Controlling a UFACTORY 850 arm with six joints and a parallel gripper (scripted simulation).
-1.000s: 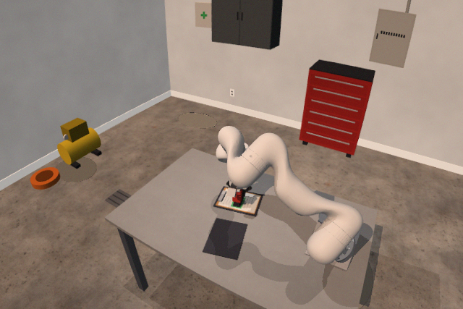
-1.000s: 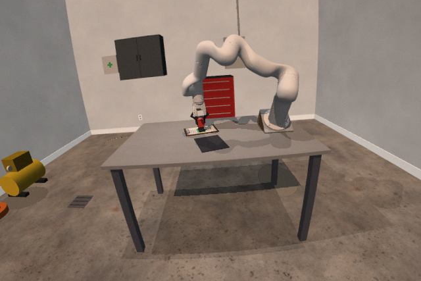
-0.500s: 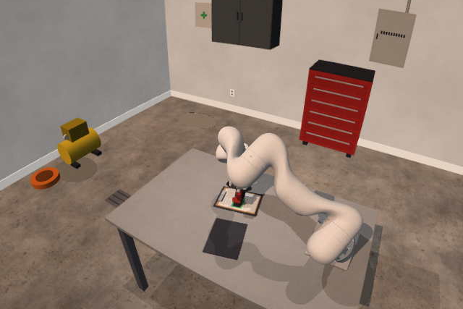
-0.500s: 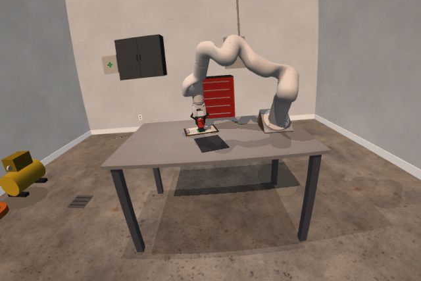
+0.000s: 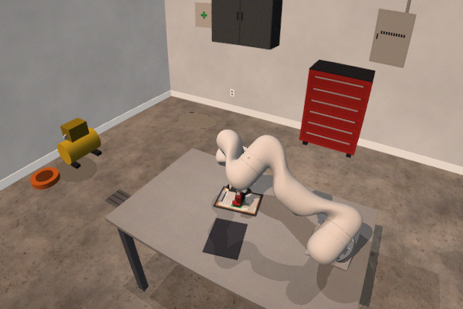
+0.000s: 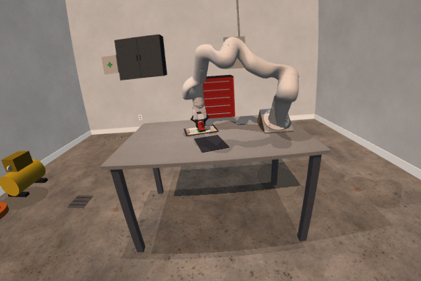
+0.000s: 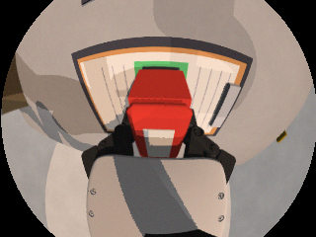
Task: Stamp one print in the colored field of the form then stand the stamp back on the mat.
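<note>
The red stamp is 1 cm below my hand. Round my hand: dark mat (25 cm to the left, 10 cm behind, 4 cm below); form (4 cm below, 2 cm ahead).
</note>
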